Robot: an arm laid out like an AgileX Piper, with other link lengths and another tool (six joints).
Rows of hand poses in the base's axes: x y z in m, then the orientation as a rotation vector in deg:
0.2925 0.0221 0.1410 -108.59 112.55 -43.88
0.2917 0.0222 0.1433 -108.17 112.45 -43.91
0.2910 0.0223 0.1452 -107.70 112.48 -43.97
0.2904 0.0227 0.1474 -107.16 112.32 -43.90
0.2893 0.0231 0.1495 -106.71 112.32 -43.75
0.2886 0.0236 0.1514 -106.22 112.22 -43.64
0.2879 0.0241 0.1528 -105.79 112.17 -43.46
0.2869 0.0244 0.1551 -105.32 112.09 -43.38
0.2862 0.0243 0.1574 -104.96 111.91 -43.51
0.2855 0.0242 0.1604 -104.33 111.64 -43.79
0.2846 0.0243 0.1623 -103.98 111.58 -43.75
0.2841 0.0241 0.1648 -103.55 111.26 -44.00
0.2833 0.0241 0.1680 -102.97 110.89 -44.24
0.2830 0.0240 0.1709 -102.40 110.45 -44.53
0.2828 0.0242 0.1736 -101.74 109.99 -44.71
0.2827 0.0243 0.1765 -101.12 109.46 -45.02
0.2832 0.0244 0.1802 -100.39 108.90 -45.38
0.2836 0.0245 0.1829 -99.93 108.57 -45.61
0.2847 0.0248 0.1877 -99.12 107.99 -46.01
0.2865 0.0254 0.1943 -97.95 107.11 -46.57
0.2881 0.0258 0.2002 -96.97 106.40 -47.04
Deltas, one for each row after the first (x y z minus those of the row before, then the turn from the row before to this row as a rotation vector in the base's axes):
-0.0008 0.0001 0.0023 0.22 -0.31 -0.08
-0.0007 0.0001 0.0019 0.19 -0.28 -0.18
-0.0006 0.0004 0.0022 0.35 -0.39 -0.06
-0.0011 0.0004 0.0021 0.32 -0.23 -0.12
-0.0007 0.0005 0.0019 0.34 -0.31 -0.08
-0.0007 0.0005 0.0014 0.34 -0.23 -0.08
-0.0010 0.0003 0.0023 0.31 -0.30 -0.09
-0.0007 -0.0001 0.0023 0.14 -0.35 -0.03
-0.0007 -0.0001 0.0030 0.19 -0.61 -0.09
-0.0009 0.0001 0.0019 0.21 -0.23 -0.07
-0.0005 -0.0002 0.0025 0.12 -0.51 0.01
-0.0008 0.0000 0.0032 0.21 -0.62 -0.01
-0.0003 -0.0001 0.0029 0.19 -0.67 0.03
-0.0002 0.0002 0.0027 0.31 -0.70 0.03
-0.0001 0.0001 0.0029 0.21 -0.76 0.06
0.0005 0.0001 0.0037 0.24 -0.85 0.03
0.0004 0.0001 0.0027 0.14 -0.53 0.00
0.0011 0.0003 0.0048 0.25 -0.93 0.00
0.0018 0.0006 0.0066 0.37 -1.36 0.03
0.0016 0.0004 0.0059 0.30 -1.12 0.00

